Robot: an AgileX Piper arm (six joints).
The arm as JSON. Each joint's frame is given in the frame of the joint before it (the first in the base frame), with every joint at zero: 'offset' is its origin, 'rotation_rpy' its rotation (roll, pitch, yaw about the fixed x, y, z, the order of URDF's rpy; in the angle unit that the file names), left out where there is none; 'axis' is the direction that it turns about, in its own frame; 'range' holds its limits. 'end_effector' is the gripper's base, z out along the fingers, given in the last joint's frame.
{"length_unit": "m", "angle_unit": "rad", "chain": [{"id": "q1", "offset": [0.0, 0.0, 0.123], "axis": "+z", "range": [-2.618, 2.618]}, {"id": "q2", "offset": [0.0, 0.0, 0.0], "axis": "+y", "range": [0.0, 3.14]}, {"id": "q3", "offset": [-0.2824, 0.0, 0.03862], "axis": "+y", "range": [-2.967, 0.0]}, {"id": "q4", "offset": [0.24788, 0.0, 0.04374], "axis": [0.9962, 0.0, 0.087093], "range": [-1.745, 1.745]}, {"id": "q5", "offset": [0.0, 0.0, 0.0], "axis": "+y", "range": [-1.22, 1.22]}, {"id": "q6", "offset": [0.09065, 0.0, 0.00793], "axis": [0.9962, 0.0, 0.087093], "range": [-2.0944, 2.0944]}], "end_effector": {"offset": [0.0, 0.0, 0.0], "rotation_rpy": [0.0, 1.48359, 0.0]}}
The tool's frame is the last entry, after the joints.
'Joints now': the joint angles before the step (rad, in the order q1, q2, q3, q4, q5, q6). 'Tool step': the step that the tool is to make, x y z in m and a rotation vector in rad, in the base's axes. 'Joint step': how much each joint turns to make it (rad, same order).
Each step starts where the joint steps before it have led.
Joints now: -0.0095 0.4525 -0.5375 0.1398 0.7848 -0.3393
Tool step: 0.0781 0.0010 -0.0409 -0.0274 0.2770 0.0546
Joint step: -0.0002 0.4447 -0.0081 0.0601 -0.1487 -0.1218
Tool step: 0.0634 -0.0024 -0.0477 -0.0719 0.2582 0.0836
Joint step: 0.0002 0.4078 -0.1011 -0.0250 -0.0395 -0.0937
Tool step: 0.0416 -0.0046 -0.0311 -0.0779 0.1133 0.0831
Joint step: -0.0002 0.2416 -0.1127 -0.0799 -0.0134 -0.0398
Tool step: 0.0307 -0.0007 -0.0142 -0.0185 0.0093 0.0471
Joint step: 0.0001 0.1320 -0.0964 -0.0052 -0.0242 -0.0472
